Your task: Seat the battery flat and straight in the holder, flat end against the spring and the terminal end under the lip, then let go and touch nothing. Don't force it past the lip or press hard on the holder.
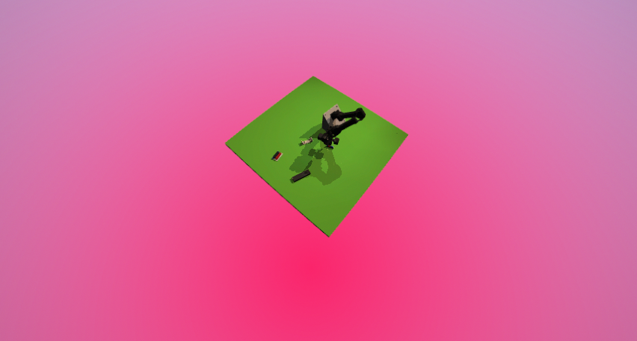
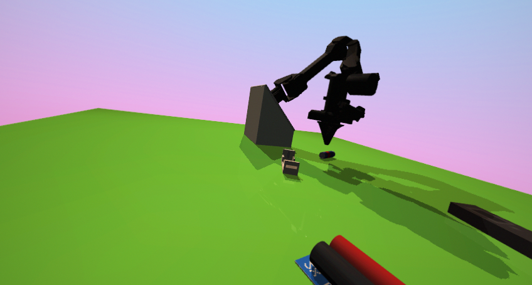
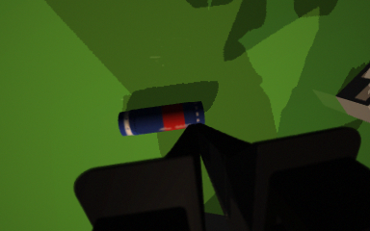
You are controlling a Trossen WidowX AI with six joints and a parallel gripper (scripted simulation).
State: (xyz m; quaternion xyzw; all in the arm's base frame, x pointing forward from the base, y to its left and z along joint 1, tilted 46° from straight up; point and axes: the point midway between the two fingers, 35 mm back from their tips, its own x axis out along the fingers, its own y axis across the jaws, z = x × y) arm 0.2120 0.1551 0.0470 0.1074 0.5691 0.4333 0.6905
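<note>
The battery is 3 cm below my gripper tip, 2 cm to the left of it and 1 cm behind it. Also, from my gripper tip: long black bar: 38 cm ahead, 6 cm to the left, 3 cm below.
</note>
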